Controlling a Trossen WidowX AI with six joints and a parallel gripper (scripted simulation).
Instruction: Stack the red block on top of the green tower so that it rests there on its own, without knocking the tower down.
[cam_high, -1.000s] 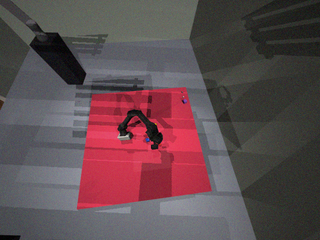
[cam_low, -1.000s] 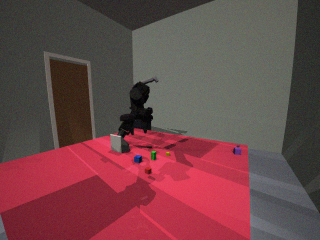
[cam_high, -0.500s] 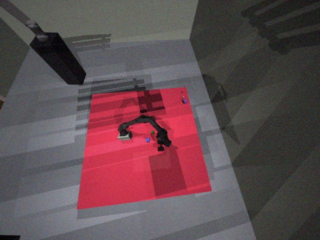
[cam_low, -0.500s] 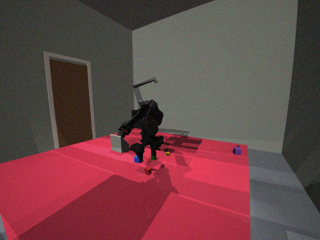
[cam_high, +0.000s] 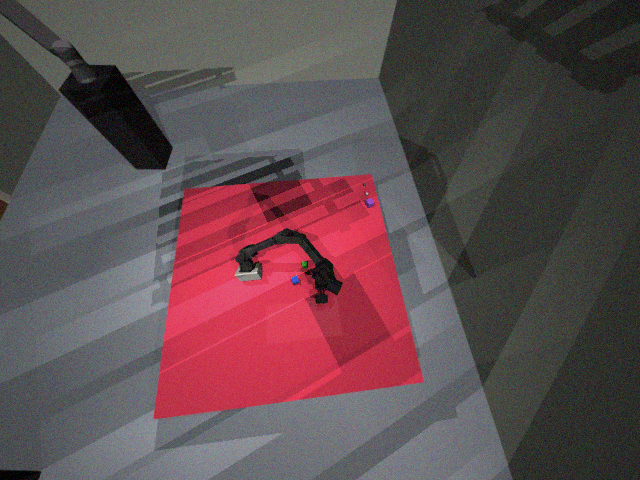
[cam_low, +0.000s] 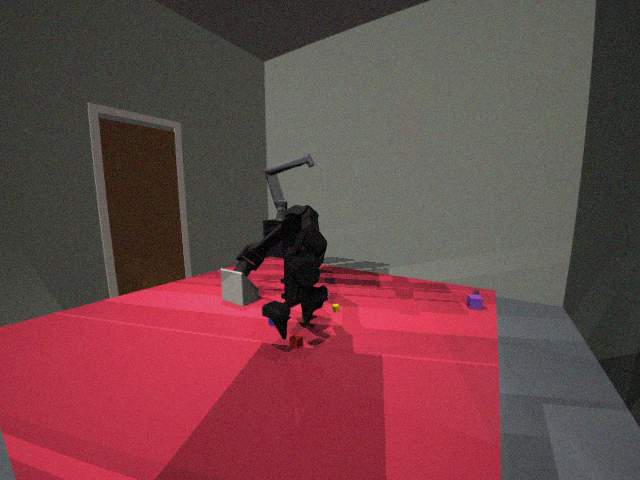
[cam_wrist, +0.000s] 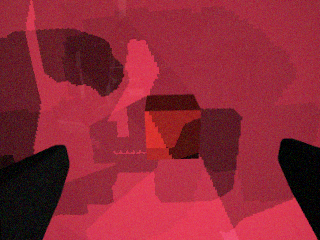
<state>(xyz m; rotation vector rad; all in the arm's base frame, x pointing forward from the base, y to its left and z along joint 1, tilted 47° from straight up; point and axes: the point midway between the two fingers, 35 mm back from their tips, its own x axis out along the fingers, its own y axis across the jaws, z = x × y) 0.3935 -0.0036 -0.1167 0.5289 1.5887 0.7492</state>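
The red block is 30 mm below my gripper tip. Also, from my gripper tip: purple block (580 mm to the left, 320 mm ahead, 20 mm below); blue block (140 mm behind, 50 mm to the left, 20 mm below); small yellow block (250 mm to the left, 50 mm behind, 30 mm below).
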